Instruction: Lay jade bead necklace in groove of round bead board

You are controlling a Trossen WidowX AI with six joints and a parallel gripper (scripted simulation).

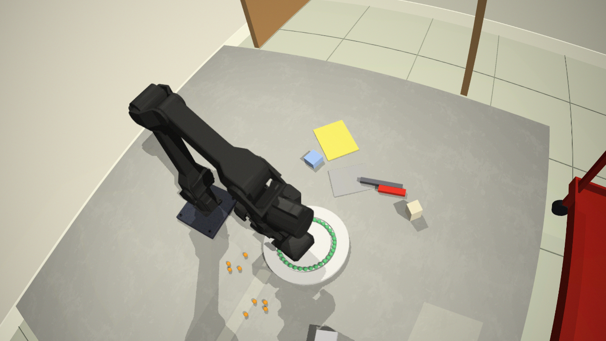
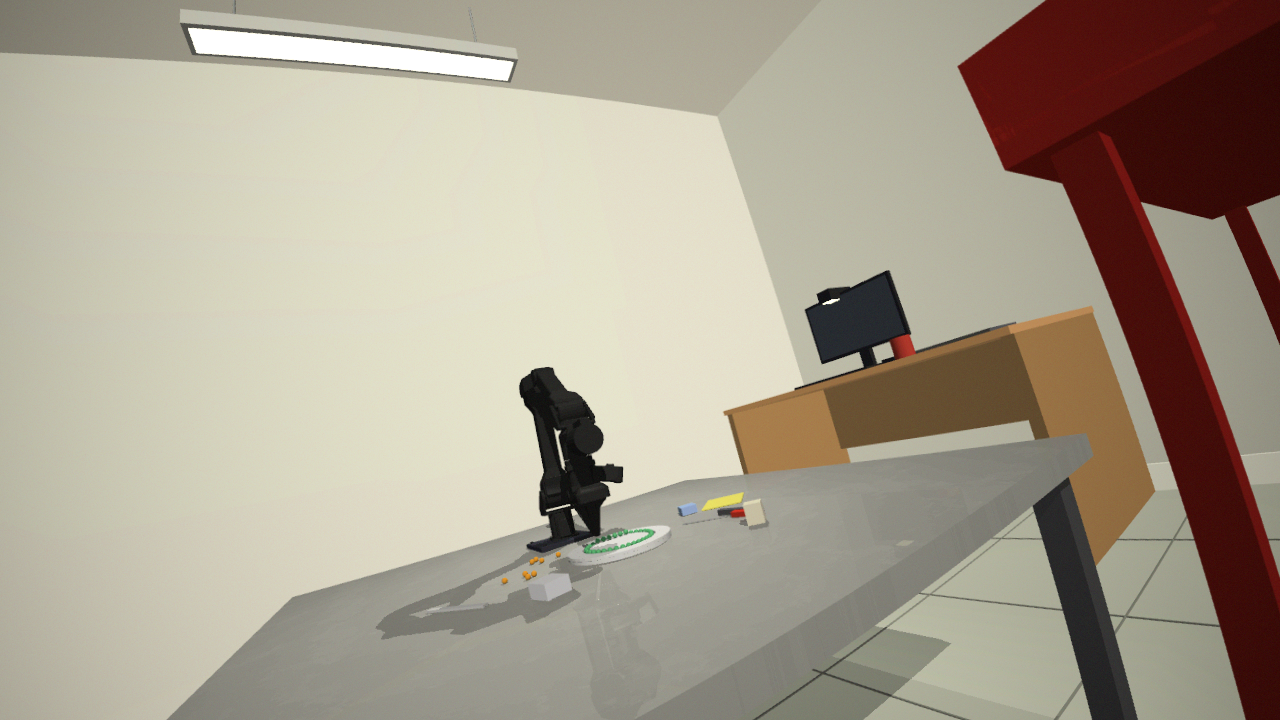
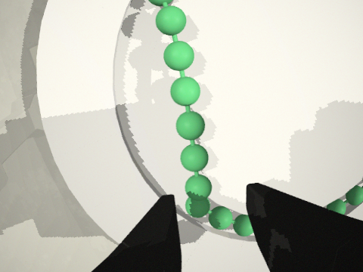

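The inner disc lies 40 mm ahead of my gripper tip, 30 mm to the left of it and 20 mm below it. Also, from my gripper tip: blue cube 230 mm to the left, 90 mm behind, 20 mm below; then grey sheet 240 mm to the left, 30 mm below, 30 mm ahead; then bead board 40 mm ahead, 30 mm to the left, 20 mm below.
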